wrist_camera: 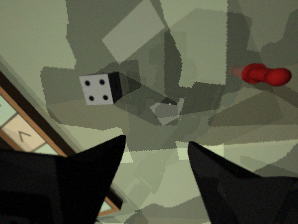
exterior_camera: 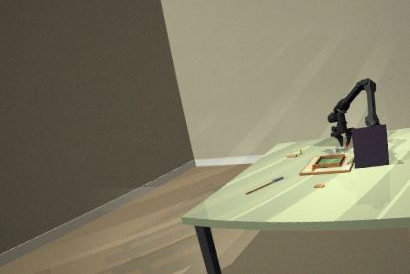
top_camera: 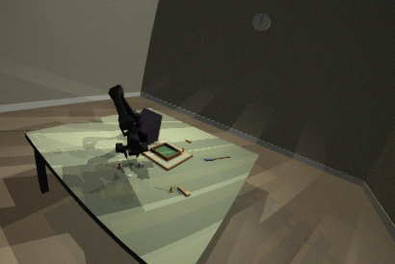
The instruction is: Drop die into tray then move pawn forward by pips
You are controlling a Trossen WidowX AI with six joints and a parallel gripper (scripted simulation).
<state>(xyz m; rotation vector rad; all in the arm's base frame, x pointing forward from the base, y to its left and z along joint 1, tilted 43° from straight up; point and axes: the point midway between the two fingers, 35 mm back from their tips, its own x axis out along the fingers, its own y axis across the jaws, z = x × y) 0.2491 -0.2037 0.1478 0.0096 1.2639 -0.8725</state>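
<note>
The white die lies 60 mm ahead of my gripper tip, 20 mm to the left of it and 20 mm below it. Also, from my gripper tip: white bit 100 mm ahead, 90 mm to the right, 30 mm below; then red piece 100 mm to the right, 10 mm below, 10 mm ahead; then green dice tray 260 mm to the left, 50 mm ahead, 20 mm below.
</note>
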